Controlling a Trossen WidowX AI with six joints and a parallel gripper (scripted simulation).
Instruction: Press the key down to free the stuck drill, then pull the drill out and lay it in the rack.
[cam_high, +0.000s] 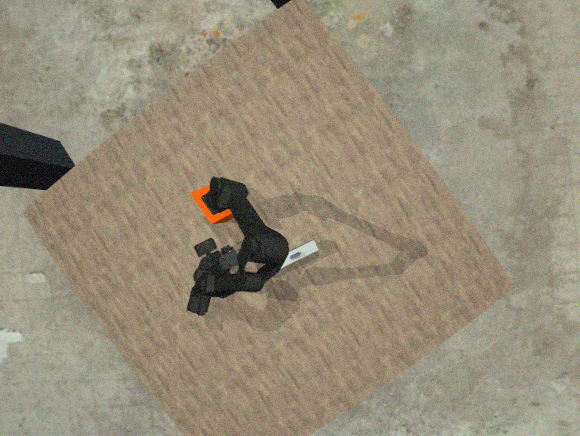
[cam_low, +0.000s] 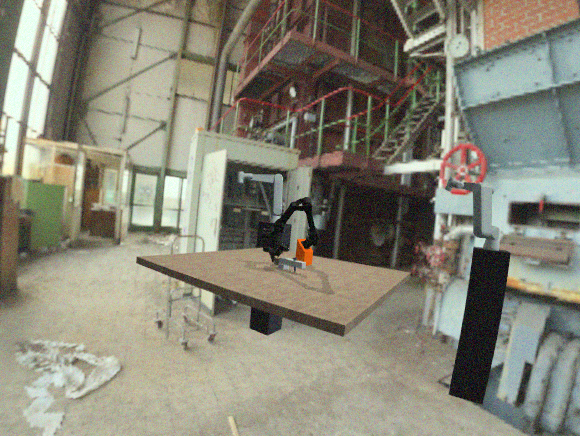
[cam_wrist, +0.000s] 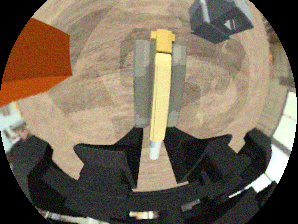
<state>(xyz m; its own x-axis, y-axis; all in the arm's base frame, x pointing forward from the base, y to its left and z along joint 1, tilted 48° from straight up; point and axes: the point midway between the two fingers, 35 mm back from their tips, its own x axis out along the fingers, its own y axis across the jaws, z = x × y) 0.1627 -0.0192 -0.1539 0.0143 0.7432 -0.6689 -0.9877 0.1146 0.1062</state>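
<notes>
My gripper tip is 40 mm to the right of the yellow drill, 30 mm below it and 10 mm short of it. From my gripper tip the other things lie so: grey slab: 50 mm to the left, 10 mm ahead, 10 mm above; then dark key: 230 mm to the left, 110 mm ahead, 40 mm above.
</notes>
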